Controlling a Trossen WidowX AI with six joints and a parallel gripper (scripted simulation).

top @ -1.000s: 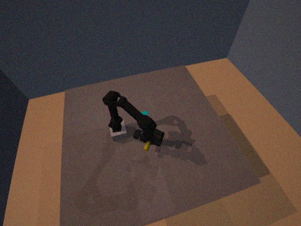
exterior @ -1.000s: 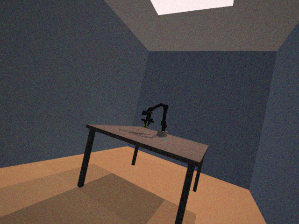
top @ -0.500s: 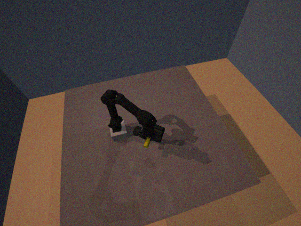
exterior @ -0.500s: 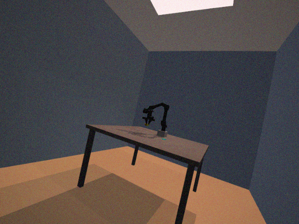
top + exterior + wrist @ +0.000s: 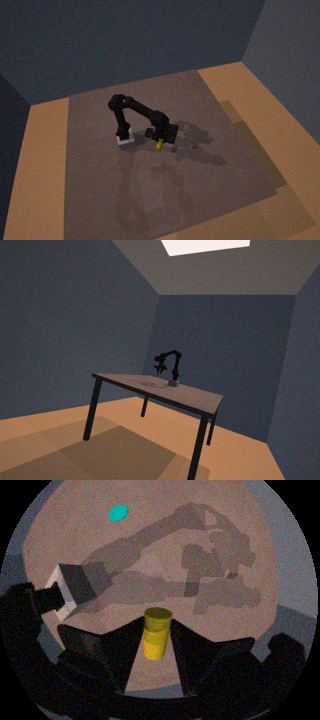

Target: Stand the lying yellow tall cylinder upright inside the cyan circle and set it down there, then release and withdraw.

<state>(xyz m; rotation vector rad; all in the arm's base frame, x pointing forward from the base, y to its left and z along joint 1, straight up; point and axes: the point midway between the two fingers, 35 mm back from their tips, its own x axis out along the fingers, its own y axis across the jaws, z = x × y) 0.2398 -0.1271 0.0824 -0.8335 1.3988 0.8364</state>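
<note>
My gripper tip is now 270 mm to the right of the cyan circle, 130 mm above it and 10 mm past it. Also, from my gripper tip: yellow tall cylinder 20 mm to the right, 10 mm behind.
</note>
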